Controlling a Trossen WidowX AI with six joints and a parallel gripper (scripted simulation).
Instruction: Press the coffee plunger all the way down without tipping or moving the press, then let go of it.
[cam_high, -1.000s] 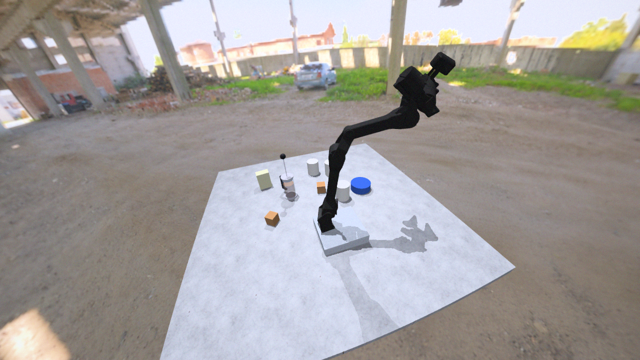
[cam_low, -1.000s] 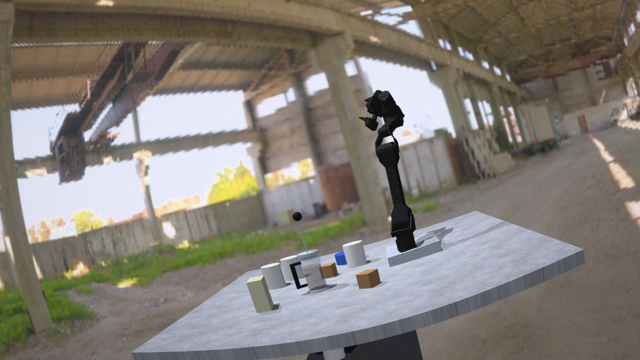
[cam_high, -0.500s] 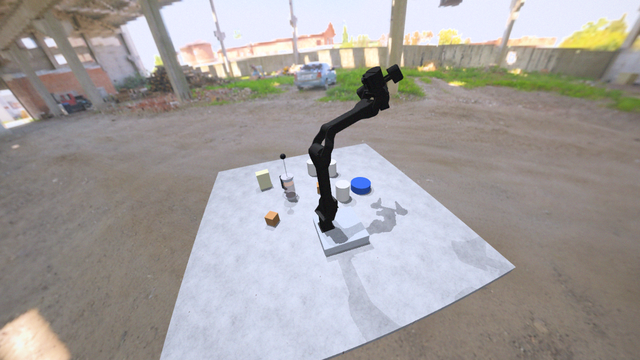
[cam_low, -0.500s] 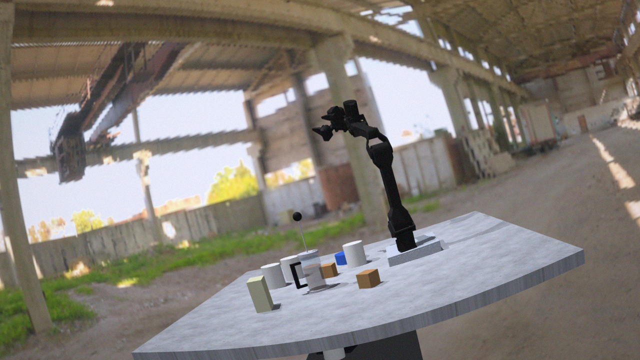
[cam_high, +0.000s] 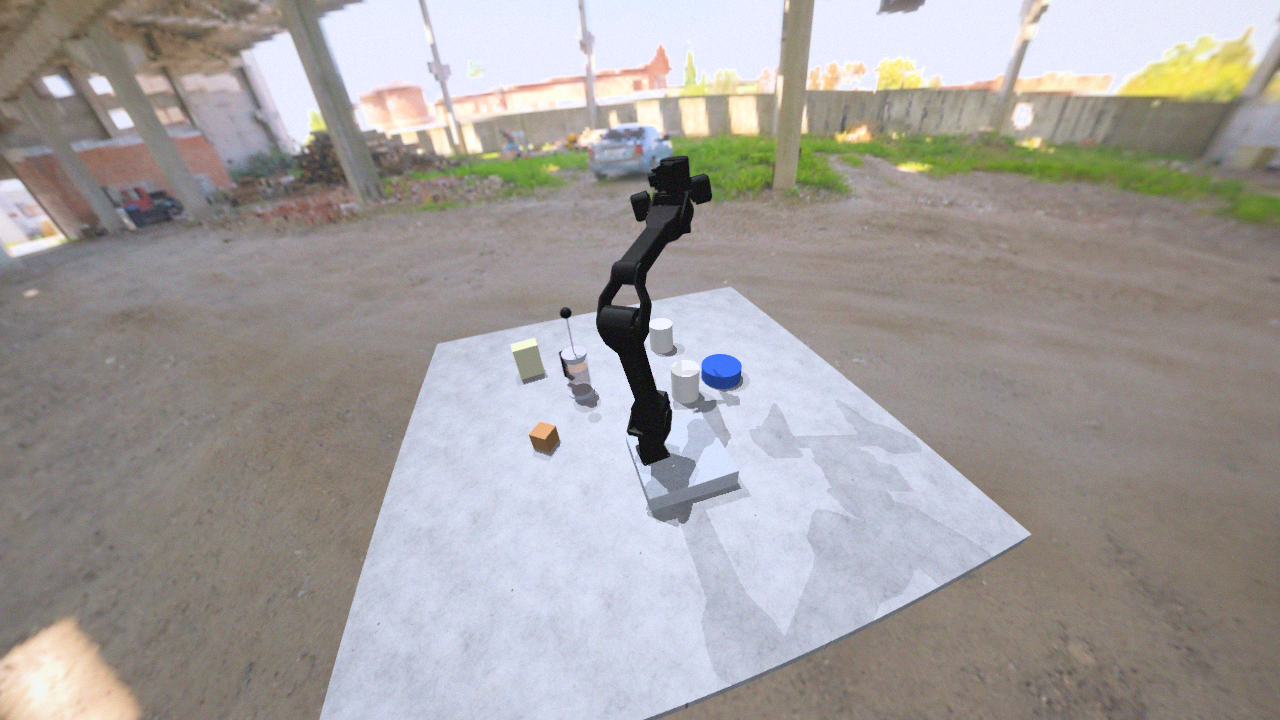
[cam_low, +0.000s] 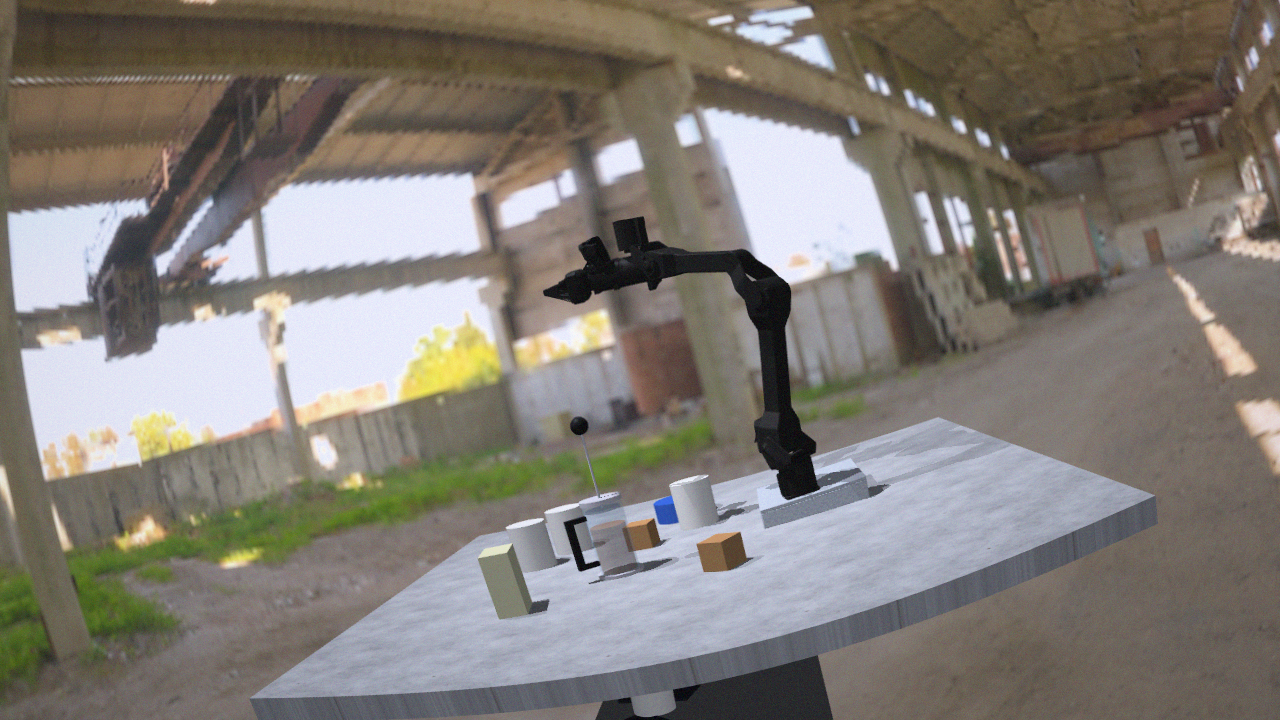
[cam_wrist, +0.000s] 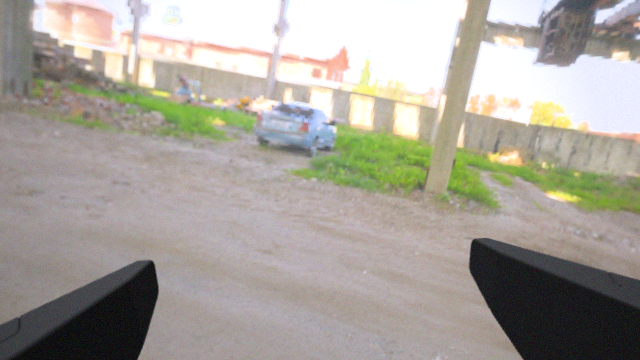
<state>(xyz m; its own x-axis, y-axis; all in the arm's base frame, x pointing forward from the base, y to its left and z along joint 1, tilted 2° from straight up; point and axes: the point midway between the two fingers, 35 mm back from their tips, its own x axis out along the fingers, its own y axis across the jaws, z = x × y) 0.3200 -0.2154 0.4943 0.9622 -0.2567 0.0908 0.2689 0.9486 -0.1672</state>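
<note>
The coffee press lies 40 cm below my gripper tip, 32 cm to the left of it and 1 cm behind it. From my gripper tip the other things lie so: pale yellow block: 48 cm below, 45 cm to the left, 14 cm ahead; then blue disc: 51 cm below, 14 cm behind, 10 cm to the right.
</note>
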